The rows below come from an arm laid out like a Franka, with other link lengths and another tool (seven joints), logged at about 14 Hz.
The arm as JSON. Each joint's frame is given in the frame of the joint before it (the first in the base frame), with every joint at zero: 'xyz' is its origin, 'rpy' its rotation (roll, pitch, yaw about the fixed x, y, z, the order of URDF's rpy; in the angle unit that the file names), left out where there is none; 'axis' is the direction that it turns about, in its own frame. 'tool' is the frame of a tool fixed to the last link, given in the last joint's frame.
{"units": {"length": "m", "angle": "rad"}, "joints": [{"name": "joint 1", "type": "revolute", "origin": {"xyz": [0.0, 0.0, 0.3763]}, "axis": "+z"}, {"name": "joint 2", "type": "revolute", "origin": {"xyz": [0.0, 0.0, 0.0]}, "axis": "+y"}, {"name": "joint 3", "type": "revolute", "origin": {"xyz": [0.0, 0.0, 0.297]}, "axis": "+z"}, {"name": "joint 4", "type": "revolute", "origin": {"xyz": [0.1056, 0.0, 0.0]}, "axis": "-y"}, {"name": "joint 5", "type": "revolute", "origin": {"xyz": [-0.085, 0.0, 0.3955]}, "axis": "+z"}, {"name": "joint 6", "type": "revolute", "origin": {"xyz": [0.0, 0.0, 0.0]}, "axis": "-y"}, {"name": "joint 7", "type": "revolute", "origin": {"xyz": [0.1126, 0.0, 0.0]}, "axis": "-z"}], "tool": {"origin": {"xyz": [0.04, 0.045, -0.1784], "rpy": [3.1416, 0.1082, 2.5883]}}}
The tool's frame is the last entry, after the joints.
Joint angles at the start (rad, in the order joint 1, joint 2, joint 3, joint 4, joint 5, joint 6, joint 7):
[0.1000 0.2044 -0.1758 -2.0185 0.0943 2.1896 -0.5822]
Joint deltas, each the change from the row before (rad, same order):
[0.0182 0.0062 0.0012 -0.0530 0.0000 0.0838 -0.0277]
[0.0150 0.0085 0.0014 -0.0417 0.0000 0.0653 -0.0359]
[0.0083 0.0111 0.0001 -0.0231 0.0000 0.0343 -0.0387]
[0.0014 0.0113 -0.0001 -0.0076 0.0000 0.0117 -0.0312]
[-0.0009 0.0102 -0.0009 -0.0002 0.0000 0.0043 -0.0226]
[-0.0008 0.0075 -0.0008 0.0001 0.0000 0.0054 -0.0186]
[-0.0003 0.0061 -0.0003 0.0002 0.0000 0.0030 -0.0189]
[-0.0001 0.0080 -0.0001 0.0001 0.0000 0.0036 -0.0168]
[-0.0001 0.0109 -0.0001 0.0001 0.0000 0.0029 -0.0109]
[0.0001 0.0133 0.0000 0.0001 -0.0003 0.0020 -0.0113]
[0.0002 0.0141 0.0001 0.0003 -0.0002 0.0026 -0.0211]
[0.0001 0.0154 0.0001 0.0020 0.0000 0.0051 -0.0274]
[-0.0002 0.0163 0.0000 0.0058 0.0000 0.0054 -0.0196]
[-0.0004 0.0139 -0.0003 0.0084 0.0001 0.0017 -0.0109]
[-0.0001 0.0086 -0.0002 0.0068 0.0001 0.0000 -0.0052]
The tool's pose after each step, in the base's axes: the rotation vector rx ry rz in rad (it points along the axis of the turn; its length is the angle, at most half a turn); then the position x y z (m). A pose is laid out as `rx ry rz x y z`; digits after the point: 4 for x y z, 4 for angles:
0.0898 3.0343 0.0494 0.6450 0.0276 0.2756
0.0152 3.0203 0.0445 0.6373 0.0369 0.2582
-0.0535 3.0195 0.0417 0.6303 0.0416 0.2445
-0.1020 3.0251 0.0406 0.6259 0.0421 0.2352
-0.1336 3.0297 0.0396 0.6239 0.0408 0.2293
-0.1595 3.0303 0.0384 0.6227 0.0396 0.2253
-0.1873 3.0315 0.0384 0.6213 0.0391 0.2219
-0.2127 3.0341 0.0380 0.6197 0.0388 0.2174
-0.2294 3.0408 0.0371 0.6179 0.0384 0.2110
-0.2478 3.0506 0.0363 0.6154 0.0381 0.2031
-0.2815 3.0589 0.0366 0.6122 0.0378 0.1948
-0.3246 3.0630 0.0370 0.6095 0.0375 0.1868
-0.3553 3.0650 0.0357 0.6087 0.0368 0.1799
-0.3721 3.0669 0.0342 0.6094 0.0360 0.1750
-0.3803 3.0678 0.0330 0.6104 0.0357 0.1726

